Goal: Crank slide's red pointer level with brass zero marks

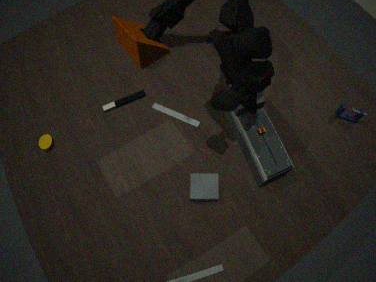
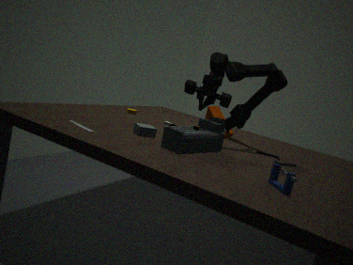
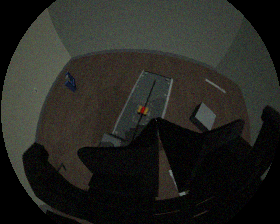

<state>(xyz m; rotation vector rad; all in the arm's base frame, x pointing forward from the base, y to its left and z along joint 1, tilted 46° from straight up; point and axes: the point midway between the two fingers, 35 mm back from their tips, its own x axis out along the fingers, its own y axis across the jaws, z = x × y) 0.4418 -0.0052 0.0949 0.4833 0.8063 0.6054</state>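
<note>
My gripper tip is 30 mm short of the red pointer, 20 mm to the right of it and 60 mm above it. Also, from my gripper tip: grey block 70 mm ahead, 180 mm to the right, 130 mm below; yellow disc 280 mm behind, 530 mm to the right, 140 mm below; black-and-white marker 280 mm behind, 260 mm to the right, 140 mm below.
</note>
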